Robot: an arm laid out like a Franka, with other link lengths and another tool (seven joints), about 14 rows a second.
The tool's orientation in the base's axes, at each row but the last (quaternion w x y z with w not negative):
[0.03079 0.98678 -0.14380 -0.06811]
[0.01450 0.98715 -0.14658 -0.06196]
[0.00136 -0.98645 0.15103 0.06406]
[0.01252 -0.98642 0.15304 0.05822]
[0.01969 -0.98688 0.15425 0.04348]
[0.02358 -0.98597 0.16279 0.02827]
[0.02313 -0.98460 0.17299 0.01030]
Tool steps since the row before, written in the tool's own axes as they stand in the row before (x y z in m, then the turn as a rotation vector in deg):
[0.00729 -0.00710 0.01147 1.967 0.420 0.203]
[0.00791 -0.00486 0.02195 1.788 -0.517 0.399]
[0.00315 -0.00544 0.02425 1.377 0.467 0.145]
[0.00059 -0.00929 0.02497 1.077 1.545 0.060]
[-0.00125 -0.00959 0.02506 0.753 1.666 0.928]
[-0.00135 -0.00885 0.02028 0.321 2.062 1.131]
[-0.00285 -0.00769 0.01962 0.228 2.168 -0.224]
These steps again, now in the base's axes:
[0.00726 0.00422 -0.01283 1.721 -0.977 -0.414]
[0.00613 0.00212 -0.02293 1.796 -0.030 -0.631]
[0.00155 0.00479 -0.02454 1.145 -0.853 -0.311]
[0.00060 0.00974 -0.02480 0.544 -1.793 -0.198]
[-0.00025 0.01081 -0.02459 0.130 -1.765 -1.035]
[0.00060 0.00993 -0.01981 -0.416 -1.990 -1.225]
[-0.00030 0.00915 -0.01919 -0.523 -2.124 0.126]

